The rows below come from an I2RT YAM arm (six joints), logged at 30 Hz.
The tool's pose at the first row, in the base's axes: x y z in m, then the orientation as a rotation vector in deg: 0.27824 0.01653 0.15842 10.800 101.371 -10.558
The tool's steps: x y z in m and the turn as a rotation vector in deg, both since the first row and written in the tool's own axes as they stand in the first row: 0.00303 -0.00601 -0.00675 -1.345 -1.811 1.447; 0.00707 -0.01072 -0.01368 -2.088 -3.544 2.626; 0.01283 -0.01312 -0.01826 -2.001 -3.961 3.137; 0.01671 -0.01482 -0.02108 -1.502 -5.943 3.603; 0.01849 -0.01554 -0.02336 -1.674 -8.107 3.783; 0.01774 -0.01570 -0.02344 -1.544 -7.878 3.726; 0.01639 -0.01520 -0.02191 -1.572 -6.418 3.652
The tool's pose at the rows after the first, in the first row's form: 0.26983 0.01229 0.15695 10.883 99.468 -8.450; 0.26134 0.00938 0.15451 11.168 97.632 -7.075; 0.25526 0.00823 0.14985 11.622 97.144 -6.817; 0.25140 0.00732 0.14666 12.132 95.087 -7.064; 0.24871 0.00718 0.14540 11.892 92.926 -6.938; 0.24875 0.00703 0.14615 11.964 93.154 -7.075; 0.25059 0.00713 0.14715 12.065 94.613 -7.002
